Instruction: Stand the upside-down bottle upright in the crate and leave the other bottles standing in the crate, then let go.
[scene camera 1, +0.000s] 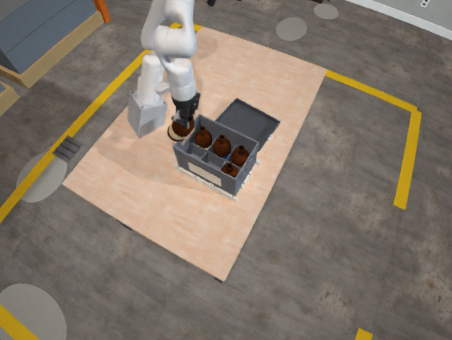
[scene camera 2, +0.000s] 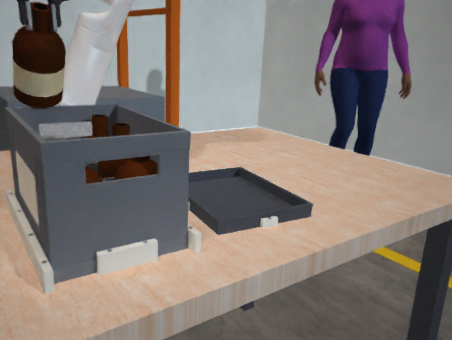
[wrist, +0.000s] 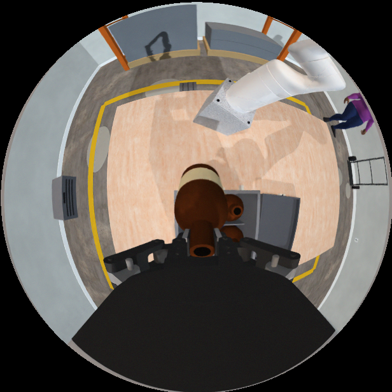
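Seen in the pictures: gripper, fingertip midpoint: (scene camera 1: 189, 124) (scene camera 2: 42, 30); arm's base, link origin: (scene camera 1: 148, 97) (scene camera 2: 73, 102).
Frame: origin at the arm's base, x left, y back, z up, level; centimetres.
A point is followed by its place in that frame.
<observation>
My gripper (scene camera 1: 186, 119) {x -7.2, y -33.3, z 15.0 cm} (scene camera 2: 42, 17) {x -7.2, y -33.3, z 15.0 cm} (wrist: 201, 235) is shut on the neck of a brown bottle (scene camera 1: 182, 127) {x -9.6, y -32.3, z 14.7 cm} (scene camera 2: 39, 62) {x -8.0, y -33.5, z 10.5 cm} (wrist: 200, 202) with a cream label. This bottle hangs upright, neck up, with its base a little higher than the crate's rim in scene camera 2. In scene camera 1 it shows at the left end of the grey crate (scene camera 1: 246, 175) {x 0.0, y -54.3, z -9.8 cm} (scene camera 2: 120, 215) {x -1.1, y -54.3, z -7.2 cm} (wrist: 258, 212); whether it is over a compartment is unclear. Several brown bottles stand neck up in the crate: three in the back row (scene camera 1: 222, 147) {x 0.7, y -41.3, z -2.1 cm} and one at the front right (scene camera 1: 229, 170) {x -6.7, y -50.6, z 0.3 cm}. The front left and front middle compartments look empty.
A shallow dark tray (scene camera 1: 250, 122) {x 25.7, y -38.4, z -13.9 cm} (scene camera 2: 240, 192) {x 27.1, y -35.3, z -13.9 cm} (wrist: 280, 220) lies on the table behind the crate. Pale blocks (scene camera 2: 127, 256) {x -0.6, y -55.4, z -12.6 cm} line the crate's foot. The arm's grey base (scene camera 1: 146, 117) {x -6.9, y -4.7, z -3.6 cm} (wrist: 225, 120) stands left of the crate. A person in purple (scene camera 2: 367, 45) (wrist: 356, 111) stands beyond the table.
</observation>
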